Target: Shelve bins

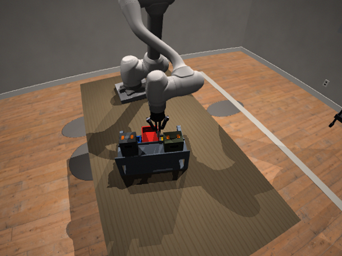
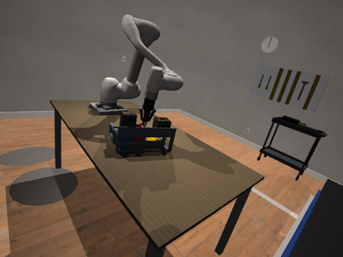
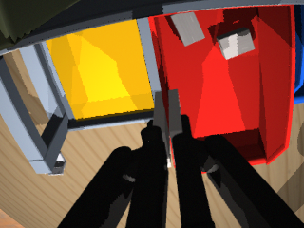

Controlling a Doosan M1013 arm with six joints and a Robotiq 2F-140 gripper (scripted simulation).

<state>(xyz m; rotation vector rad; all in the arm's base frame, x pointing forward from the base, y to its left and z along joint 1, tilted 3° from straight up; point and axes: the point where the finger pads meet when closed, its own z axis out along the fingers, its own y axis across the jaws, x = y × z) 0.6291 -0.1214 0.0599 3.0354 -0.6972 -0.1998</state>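
My hand is 4 cm to the left of the red bin, 4 cm above it and 3 cm past it. From my hand the other things lie so: green toolbox 16 cm ahead, 6 cm above; dark box 21 cm to the right, 7 cm above, 6 cm ahead; blue bin 16 cm to the right, 5 cm below, 3 cm behind.
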